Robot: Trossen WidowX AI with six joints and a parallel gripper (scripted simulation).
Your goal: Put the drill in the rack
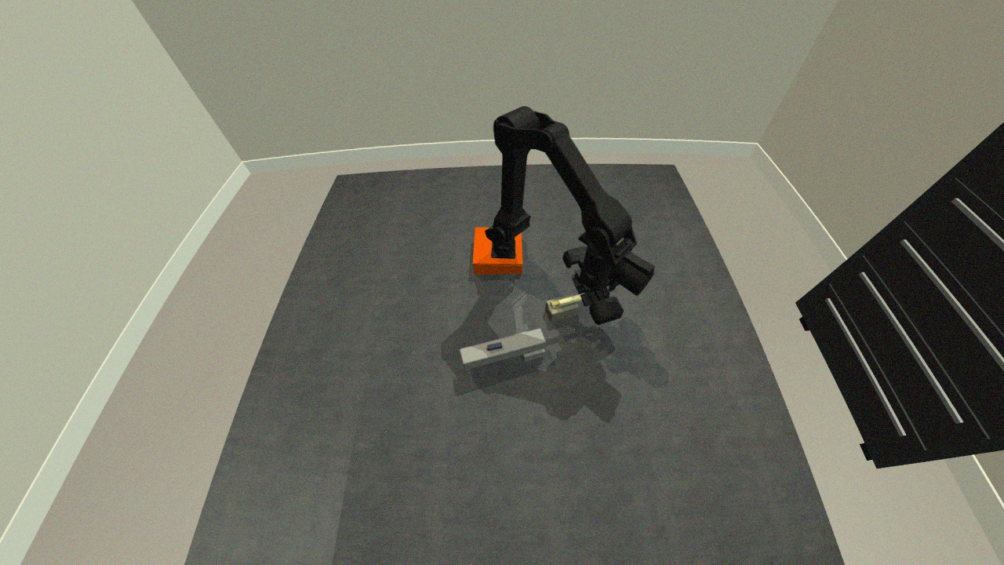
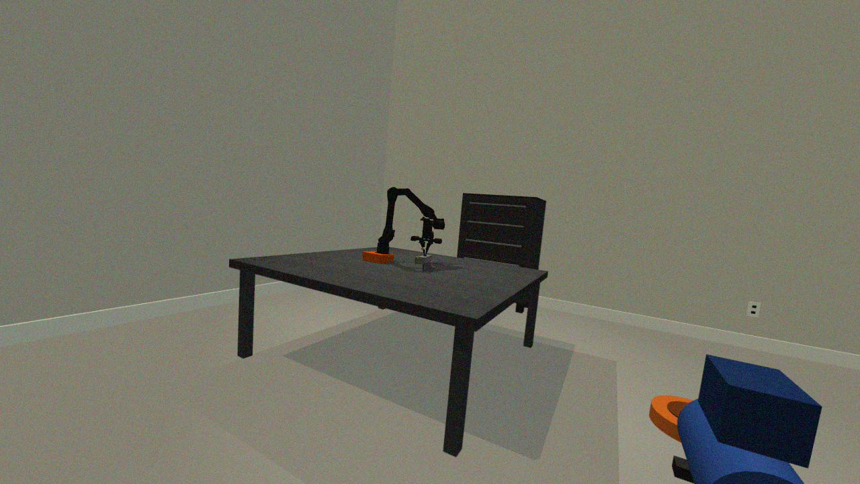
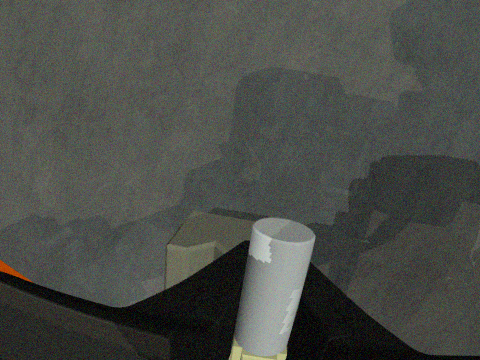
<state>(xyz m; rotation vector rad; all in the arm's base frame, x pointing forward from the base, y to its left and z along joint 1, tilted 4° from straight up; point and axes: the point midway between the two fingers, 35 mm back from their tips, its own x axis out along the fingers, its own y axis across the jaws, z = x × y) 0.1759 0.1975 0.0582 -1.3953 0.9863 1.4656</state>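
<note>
Right now the drill is 4 cm to the right of my gripper tip, 3 cm above it and 1 cm ahead of it. The rest, counted from my gripper tip: small blue key 21 cm to the right, 13 cm ahead; then rack 5 cm to the right, 4 cm below, 1 cm behind.
</note>
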